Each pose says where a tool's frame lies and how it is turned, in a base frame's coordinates. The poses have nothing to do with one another.
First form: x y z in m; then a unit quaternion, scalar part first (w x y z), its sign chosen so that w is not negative.
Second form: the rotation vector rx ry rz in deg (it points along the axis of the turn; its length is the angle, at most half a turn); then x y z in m. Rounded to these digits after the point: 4 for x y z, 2 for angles.
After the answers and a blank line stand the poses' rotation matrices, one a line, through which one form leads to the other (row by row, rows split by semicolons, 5 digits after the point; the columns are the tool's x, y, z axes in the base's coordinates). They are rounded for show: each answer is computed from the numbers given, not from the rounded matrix.
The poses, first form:
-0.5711, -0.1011, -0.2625, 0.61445, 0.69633, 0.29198, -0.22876
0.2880, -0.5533, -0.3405, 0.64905, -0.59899, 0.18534, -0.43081
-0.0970, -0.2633, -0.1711, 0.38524, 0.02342, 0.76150, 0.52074
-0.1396, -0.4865, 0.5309, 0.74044, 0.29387, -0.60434, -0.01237
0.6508, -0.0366, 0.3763, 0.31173, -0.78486, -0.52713, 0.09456
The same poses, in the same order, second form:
91.95, 38.55, -30.21, -0.5711, -0.1011, -0.2625
-78.00, 24.13, -56.10, 0.2880, -0.5533, -0.3405
3.42, 111.14, 76.00, -0.0970, -0.2633, -0.1711
36.93, -75.94, -1.55, -0.1396, -0.4865, 0.5309
-118.68, -79.71, 14.30, 0.6508, -0.0366, 0.3763

0.72484 0.68775 0.04023; 0.12550 -0.07440 -0.98930; -0.67739 0.72213 -0.14025
0.56011 0.33720 0.75669; -0.78127 -0.08877 0.61785; 0.27551 -0.93724 0.21372
-0.70209 -0.36555 0.61111; 0.43688 0.45657 0.77503; -0.56232 0.81112 -0.16085
0.26923 -0.33688 -0.90223; -0.37352 0.82697 -0.42024; 0.88769 0.45014 0.09682
0.42638 0.76850 -0.47708; 0.88641 -0.24991 0.38964; 0.18021 -0.58903 -0.78776

